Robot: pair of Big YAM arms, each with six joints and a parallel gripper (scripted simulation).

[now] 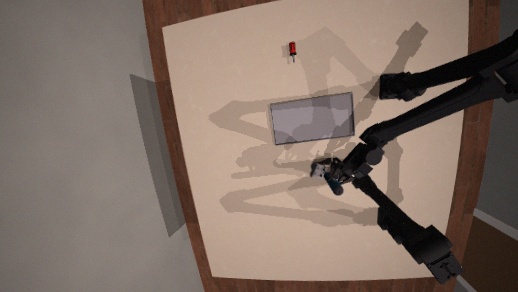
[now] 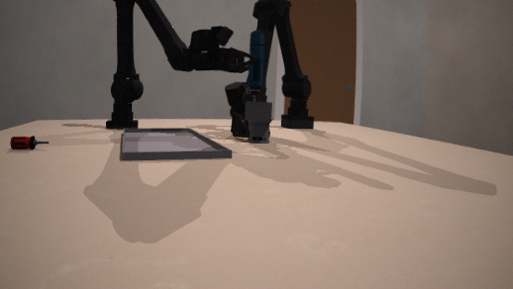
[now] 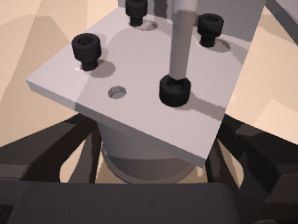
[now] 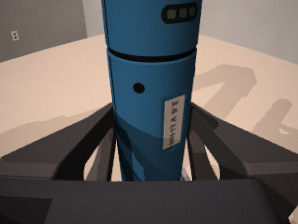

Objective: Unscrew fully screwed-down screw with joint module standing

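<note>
Right now my left hand is 10 mm below the grey joint module. From my left hand the other things lie so: grey bracket (50 mm above); screwdriver bit (70 mm above, 20 mm behind, 10 mm to the right); shallow grey tray (260 mm to the right, 20 mm below, 10 mm ahead).
</note>
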